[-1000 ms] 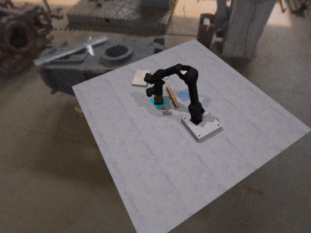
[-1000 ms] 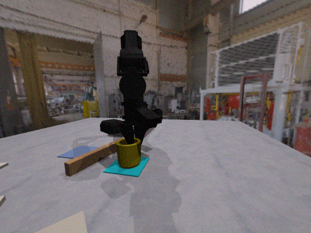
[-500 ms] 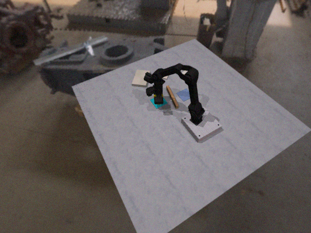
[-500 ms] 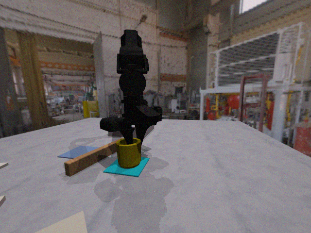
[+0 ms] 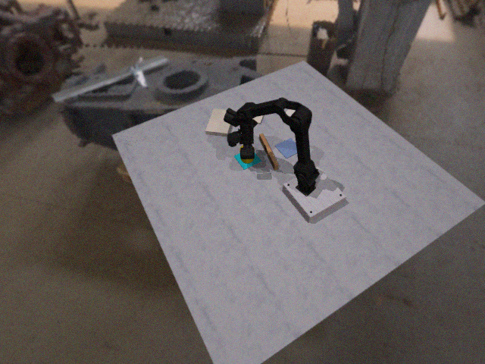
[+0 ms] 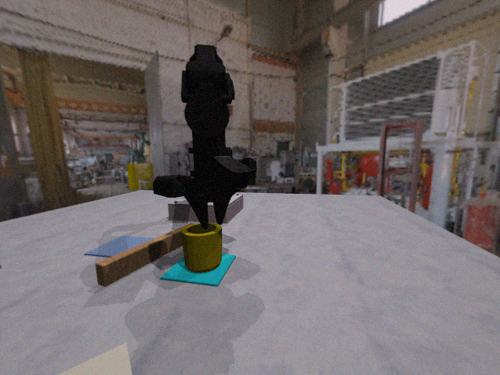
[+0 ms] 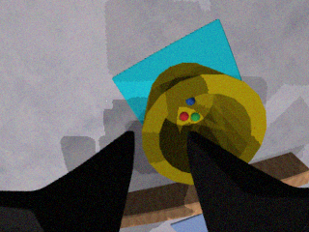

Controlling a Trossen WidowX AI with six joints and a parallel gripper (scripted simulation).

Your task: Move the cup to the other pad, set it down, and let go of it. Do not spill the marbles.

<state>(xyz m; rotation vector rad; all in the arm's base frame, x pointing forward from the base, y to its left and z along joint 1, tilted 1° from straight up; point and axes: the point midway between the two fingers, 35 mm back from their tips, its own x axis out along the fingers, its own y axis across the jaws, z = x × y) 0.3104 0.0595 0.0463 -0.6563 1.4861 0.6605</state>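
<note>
Right now the yellow cup is 20 mm ahead of my gripper tip, 10 mm to the right of it and 30 mm below it. Also, from my gripper tip: wooden bar 20 mm behind, 120 mm to the right, 60 mm below; then beige slab 310 mm ahead, 80 mm to the right, 60 mm below; then teal pad 20 mm ahead, 20 mm to the right, 80 mm below.
</note>
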